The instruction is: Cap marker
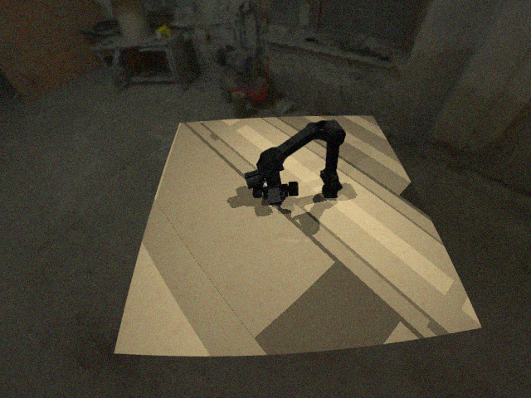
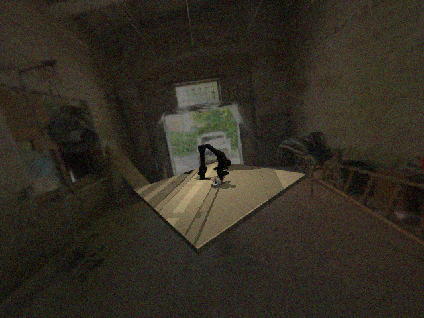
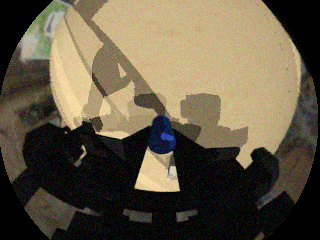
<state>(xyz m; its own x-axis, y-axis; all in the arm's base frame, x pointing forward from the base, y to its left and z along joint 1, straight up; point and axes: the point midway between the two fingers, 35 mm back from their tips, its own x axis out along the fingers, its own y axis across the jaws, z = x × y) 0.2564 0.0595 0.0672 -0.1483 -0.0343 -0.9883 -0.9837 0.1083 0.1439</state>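
My gripper tip is now 6 cm short of the pale holder block, 12 cm to the left of it and 2 cm above it. Also, from my gripper tip: blue cap (1 cm above).
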